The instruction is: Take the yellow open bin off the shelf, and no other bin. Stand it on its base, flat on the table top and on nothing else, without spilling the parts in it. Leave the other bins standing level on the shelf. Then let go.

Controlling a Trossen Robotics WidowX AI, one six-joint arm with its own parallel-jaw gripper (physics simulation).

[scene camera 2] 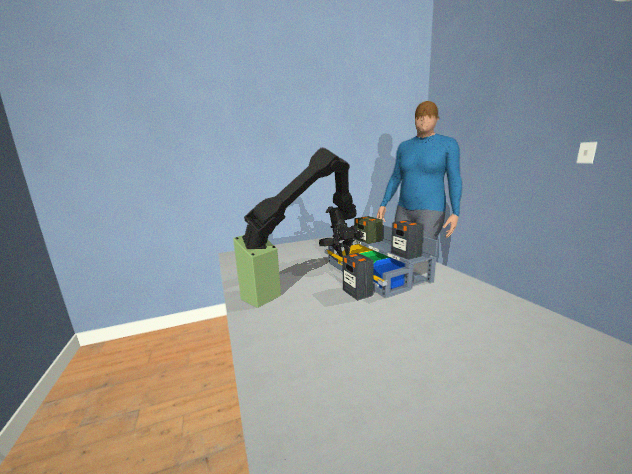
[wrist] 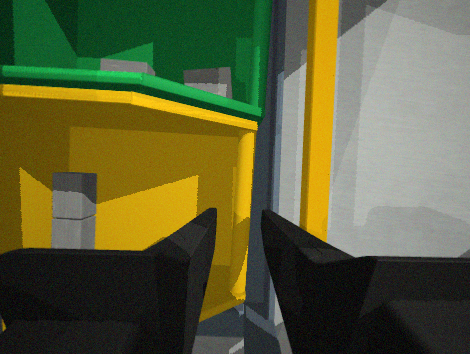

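Seen in the pictures: gripper, fingertip midpoint: [wrist: 239, 216]; arm's base at its link origin: [scene camera 2: 254, 242].
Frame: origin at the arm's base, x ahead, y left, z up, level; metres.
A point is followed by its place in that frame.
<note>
The yellow open bin [scene camera 2: 359, 248] {x 0.499, y 0.063, z -0.139 m} [wrist: 135, 215] {x 0.467, y 0.035, z -0.190 m} sits on the shelf unit [scene camera 2: 409, 280] {x 0.450, y -0.260, z -0.160 m} with grey block-like parts [wrist: 74, 232] {x 0.502, y 0.041, z -0.175 m} in it. My gripper [scene camera 2: 347, 252] {x 0.391, y 0.029, z -0.151 m} [wrist: 239, 216] {x 0.391, y 0.029, z -0.151 m} is partly open and empty, pointing down at the bin. In the wrist view one fingertip shows over the bin's inside and the other just beyond its front lip; whether they touch it I cannot tell. The green bin [scene camera 2: 374, 256] {x 0.491, y -0.041, z -0.145 m} [wrist: 75, 75] {x 0.448, y -0.034, z -0.118 m} stands directly beside the yellow one and holds grey parts [wrist: 207, 82] {x 0.408, y -0.052, z -0.175 m}. The blue bin [scene camera 2: 390, 267] {x 0.482, y -0.141, z -0.159 m} stands beyond the green one.
A yellow rail [wrist: 320, 125] {x 0.354, y -0.015, z -0.134 m} runs along the shelf's front. A dark case [scene camera 2: 357, 278] {x 0.261, y -0.208, z -0.120 m} stands on the table top [scene camera 2: 408, 367] {x 0.162, y -0.504, z -0.199 m} close in front of the shelf. Another dark case [scene camera 2: 406, 239] {x 0.467, y -0.222, z -0.024 m} and an olive case [scene camera 2: 375, 229] {x 0.523, y -0.011, z -0.039 m} are at the upper level behind. A person [scene camera 2: 426, 173] stands behind.
</note>
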